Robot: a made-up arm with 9 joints. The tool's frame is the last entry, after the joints.
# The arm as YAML. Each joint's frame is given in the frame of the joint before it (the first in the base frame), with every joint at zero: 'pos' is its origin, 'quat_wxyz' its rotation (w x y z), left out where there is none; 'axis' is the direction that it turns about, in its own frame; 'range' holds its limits. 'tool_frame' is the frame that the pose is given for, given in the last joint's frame.
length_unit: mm
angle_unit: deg
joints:
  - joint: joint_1
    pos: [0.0, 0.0, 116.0]
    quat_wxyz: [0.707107, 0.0, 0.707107, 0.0]
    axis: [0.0, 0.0, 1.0]
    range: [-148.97, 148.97]
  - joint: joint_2
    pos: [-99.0, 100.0, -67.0]
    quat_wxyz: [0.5, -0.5, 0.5, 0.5]
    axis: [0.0, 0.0, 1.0]
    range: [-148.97, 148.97]
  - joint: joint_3
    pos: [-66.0, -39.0, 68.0]
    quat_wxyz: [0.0, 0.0, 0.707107, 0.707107]
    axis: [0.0, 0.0, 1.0]
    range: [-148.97, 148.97]
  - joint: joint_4
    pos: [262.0, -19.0, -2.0]
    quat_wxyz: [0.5, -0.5, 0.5, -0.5]
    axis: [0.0, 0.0, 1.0]
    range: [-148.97, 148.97]
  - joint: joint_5
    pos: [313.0, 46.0, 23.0]
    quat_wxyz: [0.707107, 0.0, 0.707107, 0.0]
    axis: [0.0, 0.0, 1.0]
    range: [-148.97, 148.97]
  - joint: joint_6
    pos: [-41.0, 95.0, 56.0]
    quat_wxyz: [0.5, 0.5, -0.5, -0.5]
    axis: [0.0, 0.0, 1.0]
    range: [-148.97, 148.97]
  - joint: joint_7
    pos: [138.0, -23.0, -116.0]
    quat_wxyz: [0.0, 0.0, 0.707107, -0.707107]
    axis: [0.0, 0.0, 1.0]
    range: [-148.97, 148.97]
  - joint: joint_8
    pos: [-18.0, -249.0, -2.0]
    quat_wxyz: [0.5, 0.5, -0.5, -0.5]
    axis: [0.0, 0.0, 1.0]
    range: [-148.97, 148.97]
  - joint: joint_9
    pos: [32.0, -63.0, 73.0]
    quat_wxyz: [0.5, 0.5, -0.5, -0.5]
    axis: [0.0, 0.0, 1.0]
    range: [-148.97, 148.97]
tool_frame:
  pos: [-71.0, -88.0, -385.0]
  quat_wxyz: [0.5, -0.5, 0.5, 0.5]
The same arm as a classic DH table. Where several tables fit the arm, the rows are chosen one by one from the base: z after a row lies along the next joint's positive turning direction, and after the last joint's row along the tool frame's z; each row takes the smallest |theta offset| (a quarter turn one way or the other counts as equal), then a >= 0, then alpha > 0; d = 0 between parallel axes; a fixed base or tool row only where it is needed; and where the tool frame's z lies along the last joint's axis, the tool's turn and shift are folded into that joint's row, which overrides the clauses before.
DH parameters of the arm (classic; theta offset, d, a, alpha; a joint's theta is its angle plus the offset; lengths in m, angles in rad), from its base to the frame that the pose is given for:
base (fixed): 1.5708 0.116 0 1.5708
joint_1: 1.5708 -0.067 0.099 1.5708
joint_2: 1.5708 0.168 0.066 1.5708
joint_3: -1.5708 -0.041 0.019 -1.5708
joint_4: 1.5708 0.285 0.046 1.5708
joint_5: 0 0.369 0.095 -1.5708
joint_6: 0 -0.075 -0.138 -1.5708
joint_7: -1.5708 0.021 0.249 1.5708
joint_8: -1.5708 0.091 0.063 1.5708
joint_9: 0 -0.417 -0.071 -1.5708
tool (fixed): 1.5708 -0.088 0 0
Joint limits (rad, base to tool): -2.6..2.6 -2.6..2.6 -2.6..2.6 -2.6..2.6 -2.6..2.6 -2.6..2.6 -2.6..2.6 -2.6..2.6 -2.6..2.6

